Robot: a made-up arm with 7 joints.
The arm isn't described. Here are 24 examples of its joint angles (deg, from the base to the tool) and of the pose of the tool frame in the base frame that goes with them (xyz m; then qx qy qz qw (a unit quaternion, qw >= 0)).
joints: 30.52 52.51 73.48 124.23 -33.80 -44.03 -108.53
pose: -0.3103 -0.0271 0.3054 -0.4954 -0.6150 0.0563 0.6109
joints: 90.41 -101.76 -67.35 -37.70 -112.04 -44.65 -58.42
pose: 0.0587 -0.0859 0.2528 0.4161 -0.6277 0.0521 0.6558
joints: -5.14 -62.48 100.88 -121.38 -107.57 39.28 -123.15
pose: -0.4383 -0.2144 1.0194 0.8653 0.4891 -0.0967 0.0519
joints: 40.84 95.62 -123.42 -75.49 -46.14 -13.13 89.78
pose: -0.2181 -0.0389 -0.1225 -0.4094 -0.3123 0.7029 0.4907
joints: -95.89 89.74 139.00 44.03 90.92 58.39 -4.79
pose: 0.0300 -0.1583 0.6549 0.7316 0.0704 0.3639 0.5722
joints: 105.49 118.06 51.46 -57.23 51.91 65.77 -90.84
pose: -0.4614 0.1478 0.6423 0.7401 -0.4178 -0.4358 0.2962
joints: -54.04 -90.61 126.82 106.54 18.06 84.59 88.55
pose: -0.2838 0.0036 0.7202 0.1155 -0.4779 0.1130 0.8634
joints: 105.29 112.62 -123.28 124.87 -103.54 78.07 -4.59
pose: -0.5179 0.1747 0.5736 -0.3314 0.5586 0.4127 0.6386
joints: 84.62 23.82 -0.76 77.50 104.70 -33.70 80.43
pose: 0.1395 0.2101 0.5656 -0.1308 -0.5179 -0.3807 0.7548
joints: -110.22 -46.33 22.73 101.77 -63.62 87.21 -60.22
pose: -0.3253 0.0616 0.6022 0.0538 0.5082 -0.1998 0.8360
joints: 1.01 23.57 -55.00 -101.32 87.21 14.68 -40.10
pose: -0.4012 0.2073 0.4603 -0.0569 -0.2189 0.2822 0.9323
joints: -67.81 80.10 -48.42 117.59 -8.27 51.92 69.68
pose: -0.1379 0.1991 0.5455 0.2281 -0.9665 -0.0690 0.0950
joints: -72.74 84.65 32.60 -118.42 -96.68 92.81 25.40
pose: 0.2383 0.0067 0.0096 -0.6984 0.2091 -0.3690 0.5766
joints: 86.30 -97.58 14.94 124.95 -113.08 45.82 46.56
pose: 0.4149 -0.0174 0.3569 -0.5627 -0.7160 0.0589 0.4090
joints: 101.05 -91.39 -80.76 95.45 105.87 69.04 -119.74
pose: 0.3038 -0.2881 0.5431 -0.4129 0.4469 0.4739 0.6365
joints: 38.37 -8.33 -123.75 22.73 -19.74 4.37 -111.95
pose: 0.1886 0.0420 0.3412 0.4226 0.3400 0.7775 0.3184
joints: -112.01 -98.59 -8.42 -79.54 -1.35 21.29 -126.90
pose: -0.5626 -0.2302 0.0160 -0.1407 -0.4647 -0.3438 0.8038
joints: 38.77 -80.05 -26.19 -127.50 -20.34 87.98 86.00
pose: 0.1631 -0.1350 1.1133 0.5125 -0.6219 -0.3151 0.5013
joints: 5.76 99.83 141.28 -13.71 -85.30 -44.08 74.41
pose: -0.2758 0.2415 0.3953 0.2781 -0.9482 -0.1127 0.1040
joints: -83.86 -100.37 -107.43 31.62 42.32 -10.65 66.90
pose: -0.3638 0.0747 0.5636 -0.2363 -0.8525 0.1608 0.4377
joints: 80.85 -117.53 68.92 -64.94 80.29 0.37 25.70
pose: 0.0434 -0.6146 0.3968 -0.9669 0.1074 -0.0376 0.2286
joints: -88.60 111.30 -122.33 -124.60 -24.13 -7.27 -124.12
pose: 0.4208 -0.1363 0.5266 -0.1563 0.2468 0.9412 0.1697
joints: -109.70 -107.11 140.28 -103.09 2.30 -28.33 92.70
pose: -0.6764 -0.5165 0.2562 -0.4255 0.4908 0.4733 0.5951
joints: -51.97 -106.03 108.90 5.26 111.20 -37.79 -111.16
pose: -0.1636 -0.3626 0.7509 0.0362 0.7819 -0.5811 0.2228
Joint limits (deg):
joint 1: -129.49..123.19
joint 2: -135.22..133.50
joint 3: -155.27..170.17
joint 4: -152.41..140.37
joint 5: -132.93..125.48
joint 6: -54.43..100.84
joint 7: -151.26..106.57
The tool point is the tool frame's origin. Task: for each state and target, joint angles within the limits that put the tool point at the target. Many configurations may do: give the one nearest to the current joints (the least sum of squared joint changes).
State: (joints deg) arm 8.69 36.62 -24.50 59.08 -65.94 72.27 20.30
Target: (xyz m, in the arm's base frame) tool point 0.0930 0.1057 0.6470
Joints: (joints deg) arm -5.85 43.35 -46.62 95.39 -62.61 89.63 23.47
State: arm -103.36 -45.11 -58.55 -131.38 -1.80 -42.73 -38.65
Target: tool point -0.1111 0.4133 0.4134
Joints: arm -103.88 -18.67 -29.46 -88.32 -41.34 -54.43 -44.44
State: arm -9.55 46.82 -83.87 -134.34 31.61 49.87 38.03
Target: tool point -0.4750 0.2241 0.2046
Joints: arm 23.10 61.60 -76.70 -123.81 17.03 55.53 37.54
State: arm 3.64 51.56 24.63 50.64 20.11 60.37 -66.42
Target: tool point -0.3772 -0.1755 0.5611
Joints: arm 26.71 82.41 -9.07 13.12 -13.28 44.01 -56.50
